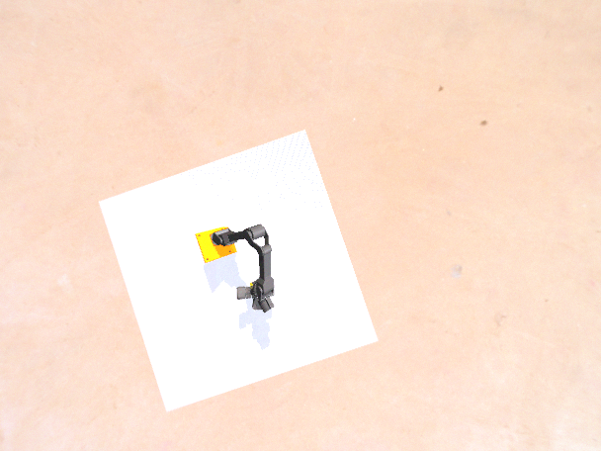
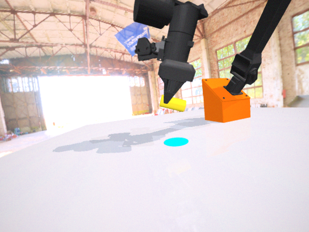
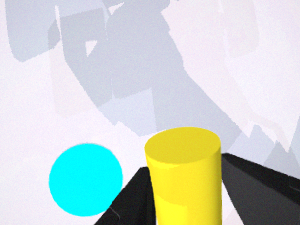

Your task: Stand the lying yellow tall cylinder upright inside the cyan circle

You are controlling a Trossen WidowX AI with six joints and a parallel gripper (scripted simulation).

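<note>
The cyan circle lies 4 cm to the left of my gripper tip and 10 cm below it. From my gripper tip the other things lie so: yellow cylinder: 2 cm behind, 1 cm below.
</note>
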